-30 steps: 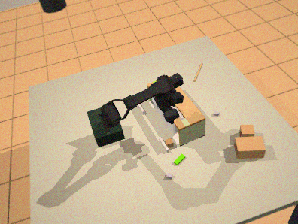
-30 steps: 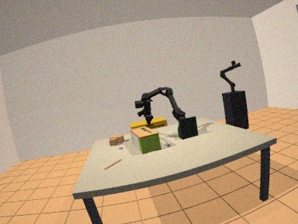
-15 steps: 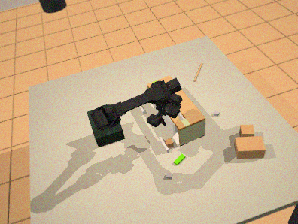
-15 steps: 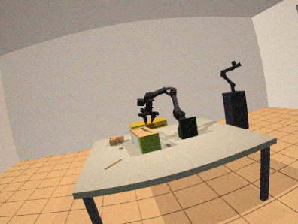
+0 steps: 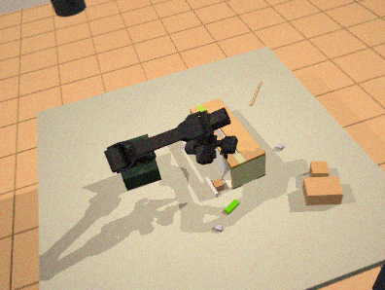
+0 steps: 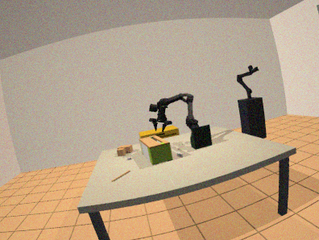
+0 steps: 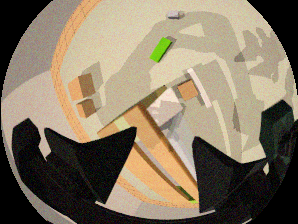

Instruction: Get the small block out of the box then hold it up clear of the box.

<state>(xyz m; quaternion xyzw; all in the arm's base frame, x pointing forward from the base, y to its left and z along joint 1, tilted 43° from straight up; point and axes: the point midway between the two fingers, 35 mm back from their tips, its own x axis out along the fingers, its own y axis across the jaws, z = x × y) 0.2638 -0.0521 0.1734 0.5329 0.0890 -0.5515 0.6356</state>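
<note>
Right now the block is 2 cm behind my gripper tip, 1 cm to the right of it and 14 cm below it. Also, from my gripper tip: green flat piece 1 cm ahead, 11 cm to the right, 15 cm below; then box 3 cm ahead, 16 cm to the left, 9 cm below; then wooden stick 32 cm ahead, 49 cm to the left, 15 cm below.
</note>
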